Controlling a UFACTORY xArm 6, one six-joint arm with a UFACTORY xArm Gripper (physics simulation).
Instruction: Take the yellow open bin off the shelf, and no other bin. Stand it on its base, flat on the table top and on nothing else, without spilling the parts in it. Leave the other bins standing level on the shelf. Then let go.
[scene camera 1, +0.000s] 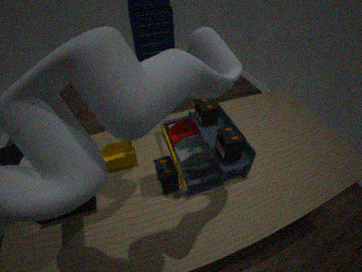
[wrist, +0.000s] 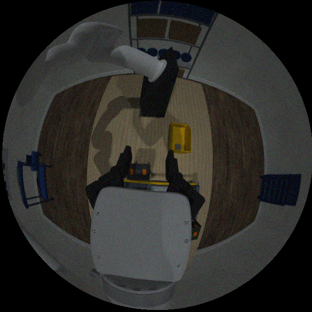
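Observation:
The yellow open bin (scene camera 1: 119, 157) (wrist: 180, 137) stands upright on its base, flat on the table top (scene camera 1: 280, 120) (wrist: 190, 105), apart from the shelf (scene camera 1: 204, 186). Grey parts (wrist: 178, 146) lie inside the bin near one end. My gripper (wrist: 149, 153) is open and empty; in the wrist view the bin is beyond its right fingertip, outside the fingers. The arm hides the gripper in the scene view. A red bin (scene camera 1: 183, 131) and a grey bin (scene camera 1: 192, 149) sit side by side on the shelf and look level; the dim, grainy picture blurs their edges.
A black box with orange marks (scene camera 1: 166, 175) (wrist: 139, 171) stands on the table beside the shelf's yellow rail (scene camera 1: 173, 156) (wrist: 160, 183). Two similar boxes (scene camera 1: 206, 112) (scene camera 1: 230, 145) stand on the shelf's upper level. A black block (wrist: 159, 95) is under the arm's base.

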